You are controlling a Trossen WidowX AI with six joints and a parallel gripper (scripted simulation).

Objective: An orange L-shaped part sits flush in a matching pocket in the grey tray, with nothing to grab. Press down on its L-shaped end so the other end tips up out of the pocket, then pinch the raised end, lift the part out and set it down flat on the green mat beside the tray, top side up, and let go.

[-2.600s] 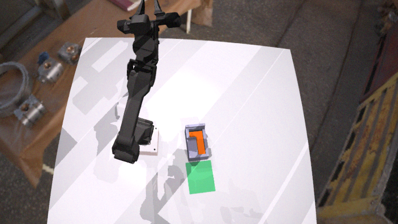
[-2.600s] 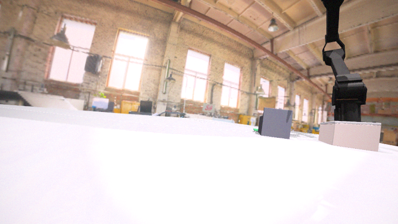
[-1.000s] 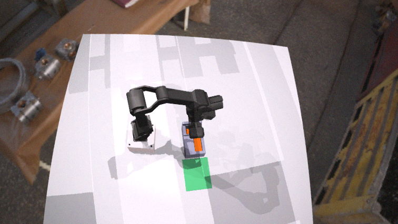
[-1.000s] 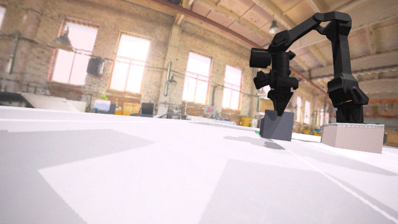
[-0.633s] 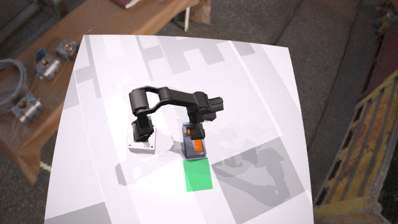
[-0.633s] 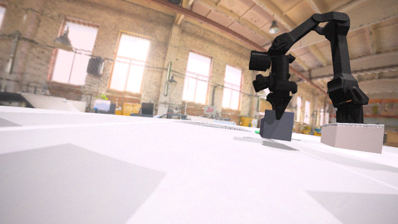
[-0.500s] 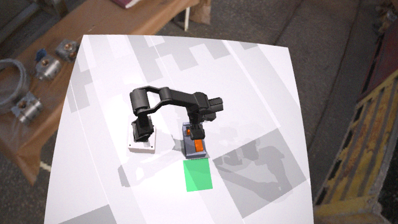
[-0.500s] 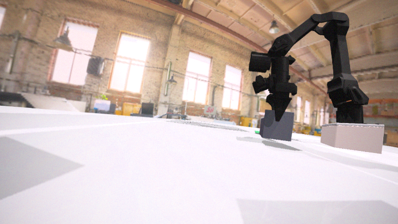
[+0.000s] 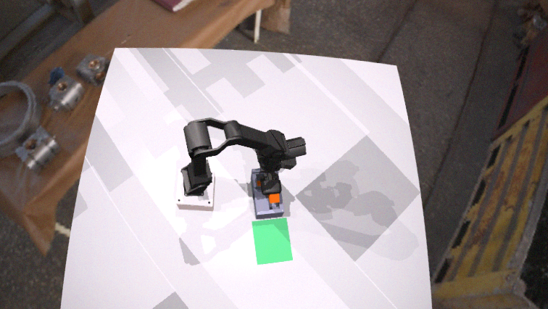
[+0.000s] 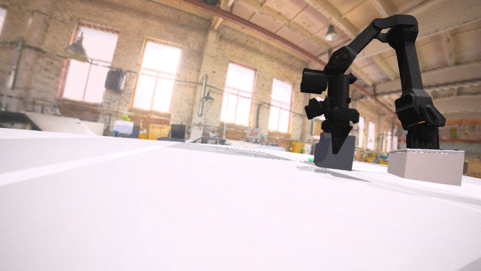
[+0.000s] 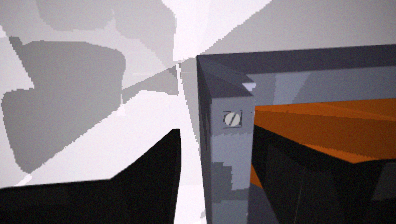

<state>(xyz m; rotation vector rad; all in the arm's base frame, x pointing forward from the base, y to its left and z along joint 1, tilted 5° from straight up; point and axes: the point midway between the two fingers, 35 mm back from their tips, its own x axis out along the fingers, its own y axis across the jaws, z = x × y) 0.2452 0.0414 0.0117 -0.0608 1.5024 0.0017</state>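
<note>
The orange L-shaped part is 6 cm to the right of my gripper tip and 1 cm above it. From my gripper tip the other things lie so: green mat (22 cm to the right, 5 cm below).
</note>
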